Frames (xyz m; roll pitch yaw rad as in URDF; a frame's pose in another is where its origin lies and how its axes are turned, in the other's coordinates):
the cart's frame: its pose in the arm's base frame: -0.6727 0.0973 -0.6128 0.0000 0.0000 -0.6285
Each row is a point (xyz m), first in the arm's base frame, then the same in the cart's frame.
Working: the arm's base frame: its pose in the cart's frame: 0.6014 0.3168 0.6128 0.0000 0.0000 0.6285

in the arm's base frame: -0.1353 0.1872 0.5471
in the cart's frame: 0.3819 0.3887 1.1599
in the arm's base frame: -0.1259 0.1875 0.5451
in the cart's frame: 0.3893 0.3944 1.1579
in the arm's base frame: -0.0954 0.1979 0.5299
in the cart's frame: 0.4078 0.4208 1.1427
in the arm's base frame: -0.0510 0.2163 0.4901
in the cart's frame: 0.4329 0.4618 1.1029
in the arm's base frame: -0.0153 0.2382 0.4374
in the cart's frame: 0.4489 0.5005 1.0502
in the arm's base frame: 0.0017 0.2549 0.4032
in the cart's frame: 0.4529 0.5240 1.0160
